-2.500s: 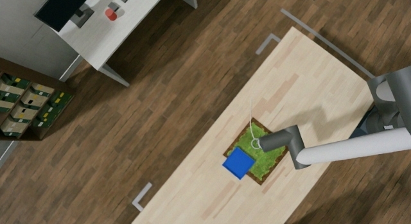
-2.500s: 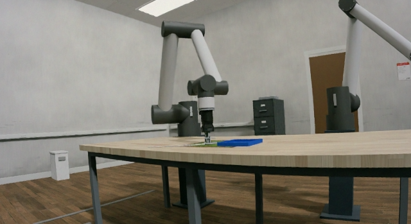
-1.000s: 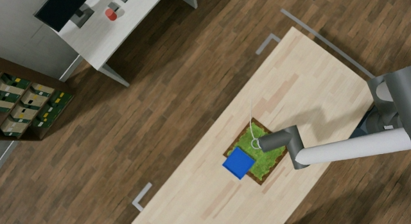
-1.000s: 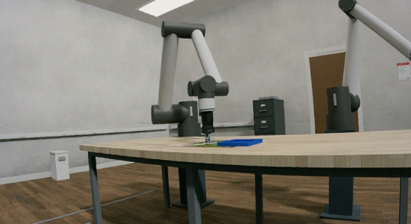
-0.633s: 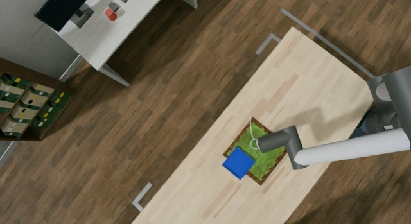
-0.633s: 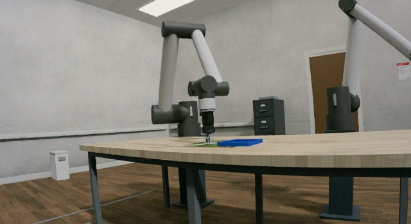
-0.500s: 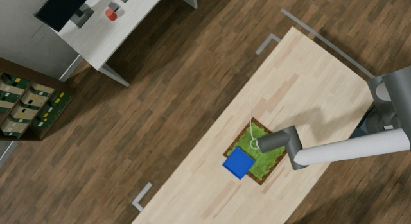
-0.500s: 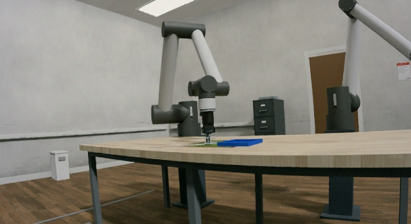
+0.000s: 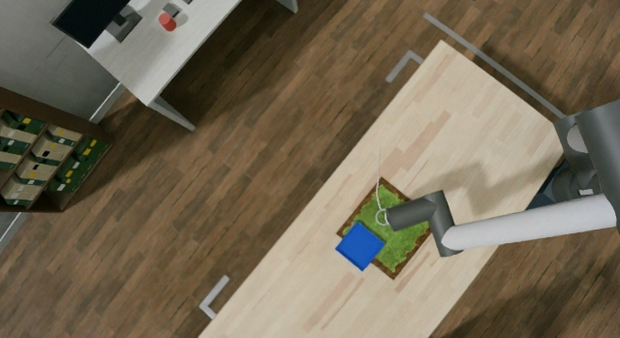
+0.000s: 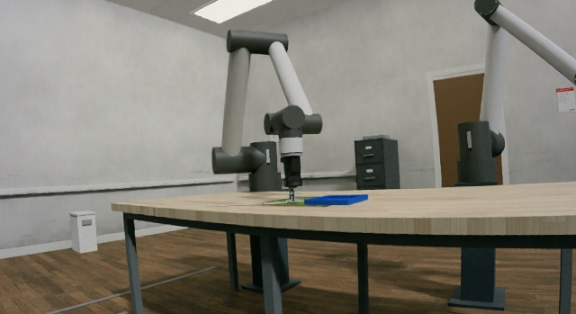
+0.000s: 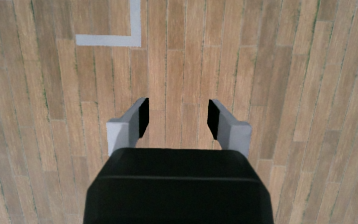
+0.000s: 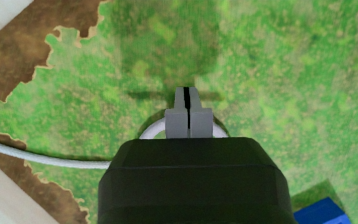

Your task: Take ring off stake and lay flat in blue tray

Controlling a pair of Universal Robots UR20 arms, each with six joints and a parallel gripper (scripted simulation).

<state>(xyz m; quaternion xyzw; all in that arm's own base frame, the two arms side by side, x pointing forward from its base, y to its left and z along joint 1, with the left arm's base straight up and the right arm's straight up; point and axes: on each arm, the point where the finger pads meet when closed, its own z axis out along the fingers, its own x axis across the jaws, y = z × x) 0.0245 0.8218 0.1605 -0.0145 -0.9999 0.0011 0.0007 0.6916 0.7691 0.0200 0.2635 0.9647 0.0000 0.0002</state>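
Right now the grey stake is 2 cm to the left of my right hand and 2 cm ahead of it. Round my right hand: green mat 8 cm to the left, 3 cm below, 1 cm behind; then blue tray 24 cm to the left, 8 cm ahead, 1 cm below; then grey ring 4 cm to the left, 4 cm ahead, 2 cm below.
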